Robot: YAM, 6 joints.
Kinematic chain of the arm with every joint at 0, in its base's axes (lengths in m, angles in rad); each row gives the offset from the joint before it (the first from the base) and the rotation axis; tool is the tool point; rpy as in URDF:
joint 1: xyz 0 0 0.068 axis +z
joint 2: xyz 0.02 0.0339 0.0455 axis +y
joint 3: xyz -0.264 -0.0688 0 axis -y
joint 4: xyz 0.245 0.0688 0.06 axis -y
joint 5: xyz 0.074 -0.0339 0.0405 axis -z
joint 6: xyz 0.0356 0 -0.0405 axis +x
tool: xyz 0 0 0 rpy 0 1.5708 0
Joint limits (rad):
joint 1: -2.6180..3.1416
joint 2: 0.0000..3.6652
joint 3: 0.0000..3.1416
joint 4: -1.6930..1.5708
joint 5: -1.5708..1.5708
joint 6: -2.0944..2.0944
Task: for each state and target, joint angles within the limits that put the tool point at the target. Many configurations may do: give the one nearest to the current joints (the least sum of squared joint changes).
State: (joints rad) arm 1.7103 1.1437 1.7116 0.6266 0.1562 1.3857
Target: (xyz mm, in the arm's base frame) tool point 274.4 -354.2 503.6
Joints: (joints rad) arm 2.2171 0.4893 2.4201 0.6518 0.1624 1.3857
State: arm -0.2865 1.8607 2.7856 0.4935 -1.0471 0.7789
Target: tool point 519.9 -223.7 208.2
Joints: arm -0.4631 2.4902 2.0392 0.3101 -1.1247 0.7789
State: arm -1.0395 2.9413 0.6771 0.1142 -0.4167 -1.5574
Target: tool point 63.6 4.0 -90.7
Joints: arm -0.3299 2.8617 0.4496 0.0341 -0.7547 -1.5574
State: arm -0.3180 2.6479 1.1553 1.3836 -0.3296 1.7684
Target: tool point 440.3 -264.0 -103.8
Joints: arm -0.5579 3.0610 1.7609 1.1282 -0.2594 1.7684
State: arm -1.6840 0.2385 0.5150 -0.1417 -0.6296 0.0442
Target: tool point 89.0 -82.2 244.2
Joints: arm -0.9520 0.3754 0.3479 -0.1678 -0.7712 0.0442
